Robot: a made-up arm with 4 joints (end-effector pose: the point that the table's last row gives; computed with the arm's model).
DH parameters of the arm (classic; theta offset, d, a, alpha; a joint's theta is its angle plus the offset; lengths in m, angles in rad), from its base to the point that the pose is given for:
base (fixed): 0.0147 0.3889 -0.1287 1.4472
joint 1: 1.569 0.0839 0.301 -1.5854
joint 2: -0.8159 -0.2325 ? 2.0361
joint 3: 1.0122 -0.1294 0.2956 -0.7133
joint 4: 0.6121 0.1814 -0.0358 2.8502
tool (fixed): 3.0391 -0.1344 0 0
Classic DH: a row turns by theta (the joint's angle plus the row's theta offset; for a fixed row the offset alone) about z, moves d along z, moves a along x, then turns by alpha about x.
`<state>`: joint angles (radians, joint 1 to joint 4).
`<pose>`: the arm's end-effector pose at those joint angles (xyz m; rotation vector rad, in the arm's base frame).
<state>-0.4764 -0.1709 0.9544 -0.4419</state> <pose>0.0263 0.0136 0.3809 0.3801 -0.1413 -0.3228</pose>
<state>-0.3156 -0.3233 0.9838 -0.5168</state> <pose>0.0371 0.0618 0.4168 0.5399 -0.3080 -0.2865</pose>
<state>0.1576 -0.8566 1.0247 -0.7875</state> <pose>-0.0121 0.1882 0.5866 1.0542 -0.7731 -0.0030</pose>
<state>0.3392 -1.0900 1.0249 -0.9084</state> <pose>-0.0784 0.2177 0.6585 1.2541 -0.9471 0.1797</pose>
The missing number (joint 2, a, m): 0.0943
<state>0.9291 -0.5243 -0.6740 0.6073</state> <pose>-0.2097 -0.3779 0.5635 0.1878 -0.6829 0.0875</pose>
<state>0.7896 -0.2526 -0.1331 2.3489</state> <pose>-0.2426 -0.3594 0.5087 0.9850 -0.7801 -2.0061</pose>
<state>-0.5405 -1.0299 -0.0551 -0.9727</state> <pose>-0.1448 -0.0667 0.4844 1.1220 0.2251 0.7013</pose>
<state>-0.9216 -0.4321 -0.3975 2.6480</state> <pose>-0.0268 -0.4062 0.5346 -1.0703 0.1446 -2.1524</pose>
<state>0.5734 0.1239 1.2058 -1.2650</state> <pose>0.0166 0.0255 0.5099 -0.1937 -1.1762 0.5856</pose>
